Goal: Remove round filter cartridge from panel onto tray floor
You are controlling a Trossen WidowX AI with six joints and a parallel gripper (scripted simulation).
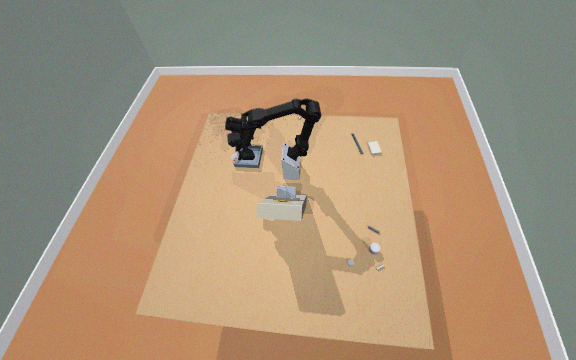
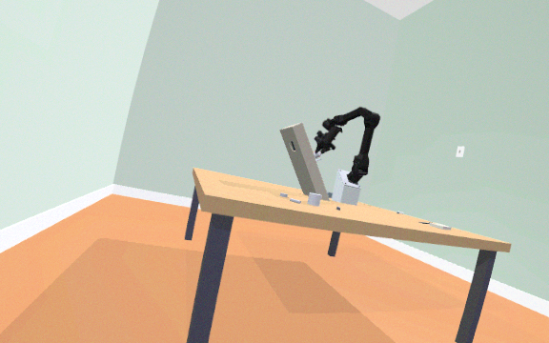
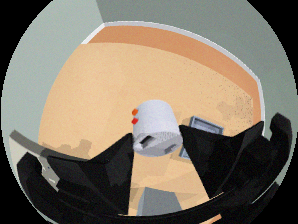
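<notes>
The blue-grey tray lies 250 mm below my gripper tip, 190 mm behind it and 40 mm to the right of it. Round my gripper tip: filter cartridge (right at my gripper tip); then white block (720 mm to the left, 330 mm behind, 260 mm below); then service panel (260 mm to the left, 190 mm ahead, 80 mm below).
</notes>
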